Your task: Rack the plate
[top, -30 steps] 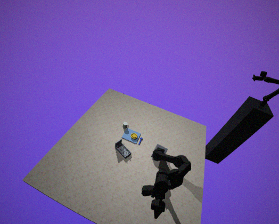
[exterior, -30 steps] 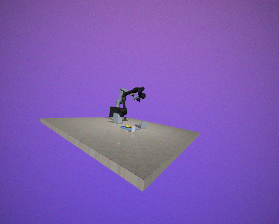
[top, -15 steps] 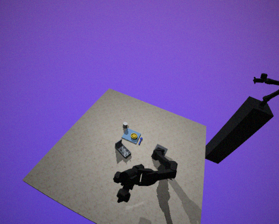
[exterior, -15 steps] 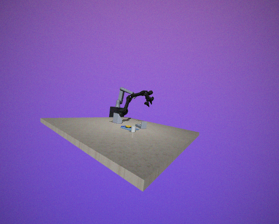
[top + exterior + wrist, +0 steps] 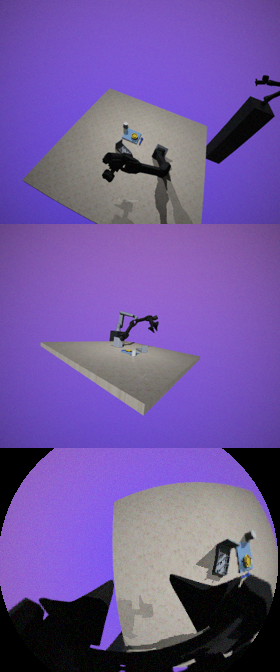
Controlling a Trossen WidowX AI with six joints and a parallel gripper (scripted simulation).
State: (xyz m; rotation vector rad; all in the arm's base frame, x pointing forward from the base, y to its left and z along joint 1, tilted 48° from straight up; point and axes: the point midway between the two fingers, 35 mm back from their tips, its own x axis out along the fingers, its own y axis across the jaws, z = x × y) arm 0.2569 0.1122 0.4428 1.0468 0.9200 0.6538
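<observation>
The yellow plate is 1 cm behind my gripper tip, 51 cm to the right of it and 23 cm below it. The rest, counted from my gripper tip: blue spoon: 9 cm behind, 50 cm to the right, 24 cm below; then grey dish rack: 1 cm ahead, 32 cm to the right, 22 cm below; then light blue mat: 1 cm ahead, 51 cm to the right, 24 cm below.
</observation>
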